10 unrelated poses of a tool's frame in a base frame.
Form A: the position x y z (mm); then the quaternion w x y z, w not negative.
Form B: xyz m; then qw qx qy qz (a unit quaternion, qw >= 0). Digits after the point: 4 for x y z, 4 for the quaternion.
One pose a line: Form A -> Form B
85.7 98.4 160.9 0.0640 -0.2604 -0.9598 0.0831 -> 0.0857 0.0984 0.1609 0.0640 -0.2604 -0.9598 0.0831
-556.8 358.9 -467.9 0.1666 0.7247 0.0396 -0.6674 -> -0.5568 0.3589 -0.4679 0.1666 0.7247 0.0396 -0.6674
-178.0 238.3 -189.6 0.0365 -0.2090 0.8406 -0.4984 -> -0.1780 0.2383 -0.1896 0.0365 -0.2090 0.8406 -0.4984
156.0 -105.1 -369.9 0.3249 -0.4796 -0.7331 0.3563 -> 0.1560 -0.1051 -0.3699 0.3249 -0.4796 -0.7331 0.3563
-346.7 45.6 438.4 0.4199 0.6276 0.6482 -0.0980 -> -0.3467 0.0456 0.4384 0.4199 0.6276 0.6482 -0.0980
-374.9 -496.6 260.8 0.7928 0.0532 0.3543 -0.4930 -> -0.3749 -0.4966 0.2608 0.7928 0.0532 0.3543 -0.4930
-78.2 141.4 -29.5 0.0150 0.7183 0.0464 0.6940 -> -0.0782 0.1414 -0.0295 0.0150 0.7183 0.0464 0.6940
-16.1 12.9 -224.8 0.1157 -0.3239 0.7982 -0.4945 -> -0.0161 0.0129 -0.2248 0.1157 -0.3239 0.7982 -0.4945
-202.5 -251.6 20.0 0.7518 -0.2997 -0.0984 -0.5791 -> -0.2025 -0.2516 0.0200 0.7518 -0.2997 -0.0984 -0.5791
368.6 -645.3 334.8 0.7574 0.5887 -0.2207 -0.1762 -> 0.3686 -0.6453 0.3348 0.7574 0.5887 -0.2207 -0.1762
